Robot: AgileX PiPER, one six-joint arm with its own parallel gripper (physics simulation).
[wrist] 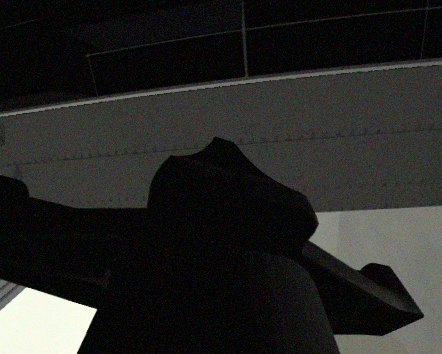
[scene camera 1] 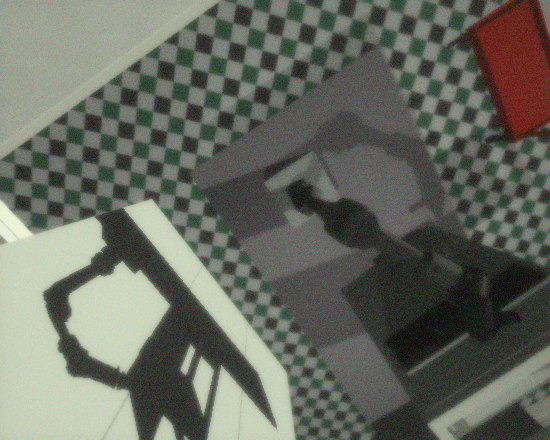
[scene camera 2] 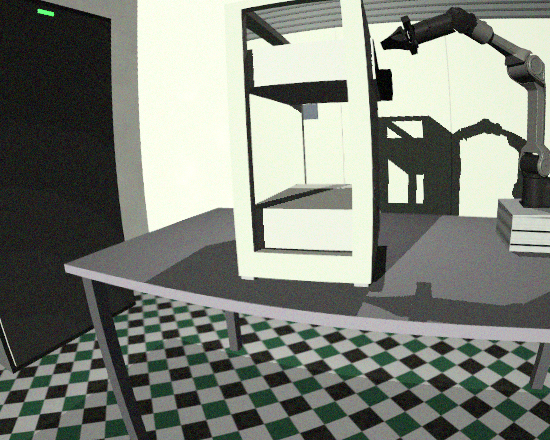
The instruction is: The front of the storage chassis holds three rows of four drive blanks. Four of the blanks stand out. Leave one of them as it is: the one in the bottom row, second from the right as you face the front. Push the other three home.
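Note:
The storage chassis front shows in the wrist view as a very dark face crossed by thin pale lines. Single blanks and rows cannot be told apart there. In scene camera 2 the white rack is seen from the side, and a dark block sticks out from its front; whether it is a blank I cannot tell. My gripper looks shut and empty. It is in front of the rack's upper part, higher than the dark block and apart from it. Its dark body hides much of the wrist view's lower half.
The rack stands on the grey table. A pale box sits low in the rack. My arm's base stands on a striped block to the right. A red panel is beyond the table. A dark door is at the left.

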